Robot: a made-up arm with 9 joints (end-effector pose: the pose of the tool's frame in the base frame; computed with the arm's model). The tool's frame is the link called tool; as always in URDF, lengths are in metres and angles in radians. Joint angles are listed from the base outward.
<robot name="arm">
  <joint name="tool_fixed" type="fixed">
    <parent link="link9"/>
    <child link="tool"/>
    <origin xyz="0.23 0.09 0.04" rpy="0 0 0"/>
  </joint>
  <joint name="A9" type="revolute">
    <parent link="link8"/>
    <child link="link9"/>
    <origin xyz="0 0.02 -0.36" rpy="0 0 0"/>
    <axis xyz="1 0 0"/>
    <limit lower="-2.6" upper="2.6" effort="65" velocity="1"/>
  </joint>
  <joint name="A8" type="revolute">
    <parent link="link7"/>
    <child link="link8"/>
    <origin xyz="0.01 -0.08 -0.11" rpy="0 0 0"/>
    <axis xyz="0 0 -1"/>
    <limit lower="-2.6" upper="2.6" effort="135" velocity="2.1"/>
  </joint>
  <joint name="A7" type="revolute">
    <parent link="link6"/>
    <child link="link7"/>
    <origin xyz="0.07 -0.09 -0.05" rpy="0 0 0"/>
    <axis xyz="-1 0 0"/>
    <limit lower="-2.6" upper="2.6" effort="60" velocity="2.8"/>
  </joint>
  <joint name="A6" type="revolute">
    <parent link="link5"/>
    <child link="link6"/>
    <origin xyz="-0.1 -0.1 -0.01" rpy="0 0 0"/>
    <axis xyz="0 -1 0"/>
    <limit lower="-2.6" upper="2.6" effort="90" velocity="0.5"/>
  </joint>
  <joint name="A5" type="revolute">
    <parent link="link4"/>
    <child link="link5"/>
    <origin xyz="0.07 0.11 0.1" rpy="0 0 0"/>
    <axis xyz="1 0 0"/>
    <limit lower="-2.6" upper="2.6" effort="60" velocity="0.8"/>
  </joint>
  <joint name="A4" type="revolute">
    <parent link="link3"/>
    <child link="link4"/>
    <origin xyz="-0.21 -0.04 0.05" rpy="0 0 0"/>
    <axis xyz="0 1 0"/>
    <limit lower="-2.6" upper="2.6" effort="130" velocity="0.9"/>
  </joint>
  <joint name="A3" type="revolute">
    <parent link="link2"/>
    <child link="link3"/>
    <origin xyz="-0.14 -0.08 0.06" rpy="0 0 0"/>
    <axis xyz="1 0 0"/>
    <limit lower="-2.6" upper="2.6" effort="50" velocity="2.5"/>
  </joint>
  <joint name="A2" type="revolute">
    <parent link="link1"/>
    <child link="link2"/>
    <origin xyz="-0.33 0.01 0.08" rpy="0 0 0"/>
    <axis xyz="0 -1 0"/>
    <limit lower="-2.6" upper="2.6" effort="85" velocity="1.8"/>
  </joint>
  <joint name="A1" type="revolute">
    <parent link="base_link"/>
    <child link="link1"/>
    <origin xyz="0 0 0.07" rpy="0 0 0"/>
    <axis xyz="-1 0 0"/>
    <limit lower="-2.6" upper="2.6" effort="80" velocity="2.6"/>
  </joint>
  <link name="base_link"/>
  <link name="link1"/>
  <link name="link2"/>
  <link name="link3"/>
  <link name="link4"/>
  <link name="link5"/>
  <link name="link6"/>
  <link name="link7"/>
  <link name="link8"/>
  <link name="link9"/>
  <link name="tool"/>
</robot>
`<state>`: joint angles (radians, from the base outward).
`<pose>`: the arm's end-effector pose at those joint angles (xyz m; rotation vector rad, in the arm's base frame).
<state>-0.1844 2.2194 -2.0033 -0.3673 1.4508 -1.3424 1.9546 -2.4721 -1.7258</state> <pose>-0.6175 -0.3945 -0.2270 -1.5250 0.7252 1.9952</pose>
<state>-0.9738 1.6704 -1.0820 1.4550 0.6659 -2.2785 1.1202 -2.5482 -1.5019</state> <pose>-1.0063 0.2612 -0.3615 -1.6926 2.4917 -0.8824</pose>
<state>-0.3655 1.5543 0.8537 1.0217 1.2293 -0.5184 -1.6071 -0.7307 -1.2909</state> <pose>-0.6111 -0.0878 0.2476 2.0865 -0.0985 0.9788</pose>
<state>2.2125 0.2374 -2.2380 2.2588 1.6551 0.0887 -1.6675 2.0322 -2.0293</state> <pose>-0.2592 0.3472 0.4239 -0.8192 -0.6843 -0.7672</pose>
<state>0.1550 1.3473 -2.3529 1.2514 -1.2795 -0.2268 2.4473 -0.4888 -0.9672</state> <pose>-0.2027 -0.0263 0.5848 -0.5122 -2.1155 -1.3803</pose>
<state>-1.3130 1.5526 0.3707 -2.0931 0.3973 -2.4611 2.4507 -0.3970 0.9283</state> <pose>-0.4474 -0.2148 -0.2191 -0.2363 -0.2128 -0.9748</pose>
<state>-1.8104 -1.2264 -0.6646 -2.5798 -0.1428 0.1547 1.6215 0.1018 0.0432</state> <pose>-0.1673 -0.7455 -0.5950 0.3665 -0.3862 -1.6606</pose>
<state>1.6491 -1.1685 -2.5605 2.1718 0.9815 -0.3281 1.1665 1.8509 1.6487</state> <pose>-0.5974 0.6759 -0.3656 1.9943 0.5568 -0.8708</pose>
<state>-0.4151 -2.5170 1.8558 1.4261 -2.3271 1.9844 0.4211 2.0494 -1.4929</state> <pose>-0.0105 0.2240 -0.5564 0.2237 2.2948 -0.7325</pose>
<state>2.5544 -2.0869 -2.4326 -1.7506 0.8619 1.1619 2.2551 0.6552 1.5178</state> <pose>0.3064 0.0012 -0.1243 -0.8473 0.4271 0.3698</pose>
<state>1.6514 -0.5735 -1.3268 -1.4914 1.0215 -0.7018 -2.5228 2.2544 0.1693</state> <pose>-1.0020 0.4002 -0.0606 0.9459 -0.7825 2.6564</pose>
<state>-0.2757 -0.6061 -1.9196 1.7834 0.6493 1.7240 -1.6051 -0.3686 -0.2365</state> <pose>-0.3001 -0.0047 -0.0007 -0.3442 -0.1152 0.5372</pose>
